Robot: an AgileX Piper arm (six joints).
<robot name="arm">
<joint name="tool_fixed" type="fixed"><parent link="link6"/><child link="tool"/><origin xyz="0 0 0" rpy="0 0 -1.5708"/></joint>
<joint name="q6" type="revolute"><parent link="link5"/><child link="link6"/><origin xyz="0 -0.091 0" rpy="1.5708 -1.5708 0"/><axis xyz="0 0 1"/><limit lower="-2.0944" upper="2.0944"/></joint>
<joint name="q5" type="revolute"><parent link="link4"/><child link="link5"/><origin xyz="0 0 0" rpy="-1.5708 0 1.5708"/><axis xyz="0 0 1"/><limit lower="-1.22" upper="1.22"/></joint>
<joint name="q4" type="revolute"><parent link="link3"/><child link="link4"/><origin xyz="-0.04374 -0.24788 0" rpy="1.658 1.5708 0"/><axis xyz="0 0 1"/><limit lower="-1.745" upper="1.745"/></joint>
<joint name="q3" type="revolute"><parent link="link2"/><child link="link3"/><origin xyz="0.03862 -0.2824 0" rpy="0 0 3.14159"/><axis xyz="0 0 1"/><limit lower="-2.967" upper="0"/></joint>
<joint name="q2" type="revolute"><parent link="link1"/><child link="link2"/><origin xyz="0 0 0" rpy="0 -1.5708 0"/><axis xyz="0 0 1"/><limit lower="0" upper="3.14"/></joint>
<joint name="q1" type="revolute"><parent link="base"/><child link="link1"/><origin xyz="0 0 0.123" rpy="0 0 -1.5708"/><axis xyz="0 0 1"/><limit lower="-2.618" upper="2.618"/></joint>
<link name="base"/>
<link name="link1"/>
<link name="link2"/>
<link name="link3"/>
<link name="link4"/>
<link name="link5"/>
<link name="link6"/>
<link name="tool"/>
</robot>
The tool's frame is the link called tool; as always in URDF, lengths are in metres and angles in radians.
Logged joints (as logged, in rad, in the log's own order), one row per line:
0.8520 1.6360 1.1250 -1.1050 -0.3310 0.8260
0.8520 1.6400 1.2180 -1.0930 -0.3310 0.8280
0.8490 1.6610 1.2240 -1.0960 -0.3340 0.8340
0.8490 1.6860 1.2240 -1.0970 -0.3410 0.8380
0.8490 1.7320 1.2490 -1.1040 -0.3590 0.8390
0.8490 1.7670 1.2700 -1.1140 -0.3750 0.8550
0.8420 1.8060 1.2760 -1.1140 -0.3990 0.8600
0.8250 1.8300 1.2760 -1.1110 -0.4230 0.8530
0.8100 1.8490 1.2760 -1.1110 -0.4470 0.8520
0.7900 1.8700 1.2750 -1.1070 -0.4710 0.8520
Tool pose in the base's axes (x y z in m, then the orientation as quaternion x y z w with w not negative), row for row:
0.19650 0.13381 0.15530 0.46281 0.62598 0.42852 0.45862
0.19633 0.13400 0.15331 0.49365 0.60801 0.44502 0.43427
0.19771 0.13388 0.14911 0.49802 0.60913 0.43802 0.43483
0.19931 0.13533 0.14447 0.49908 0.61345 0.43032 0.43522
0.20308 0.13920 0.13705 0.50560 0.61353 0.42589 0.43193
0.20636 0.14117 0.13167 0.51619 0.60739 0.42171 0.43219
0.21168 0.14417 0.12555 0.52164 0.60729 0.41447 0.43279
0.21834 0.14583 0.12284 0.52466 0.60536 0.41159 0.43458
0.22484 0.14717 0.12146 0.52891 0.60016 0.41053 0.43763
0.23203 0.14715 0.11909 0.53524 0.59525 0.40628 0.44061
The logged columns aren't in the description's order. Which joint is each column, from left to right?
Columns, left to right: q1, q2, q6, q5, q3, q4.
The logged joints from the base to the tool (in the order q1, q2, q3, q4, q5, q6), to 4 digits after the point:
0.8520 1.6360 -0.3310 0.8260 -1.1050 1.1250
0.8520 1.6400 -0.3310 0.8280 -1.0930 1.2180
0.8490 1.6610 -0.3340 0.8340 -1.0960 1.2240
0.8490 1.6860 -0.3410 0.8380 -1.0970 1.2240
0.8490 1.7320 -0.3590 0.8390 -1.1040 1.2490
0.8490 1.7670 -0.3750 0.8550 -1.1140 1.2700
0.8420 1.8060 -0.3990 0.8600 -1.1140 1.2760
0.8250 1.8300 -0.4230 0.8530 -1.1110 1.2760
0.8100 1.8490 -0.4470 0.8520 -1.1110 1.2760
0.7900 1.8700 -0.4710 0.8520 -1.1070 1.2750

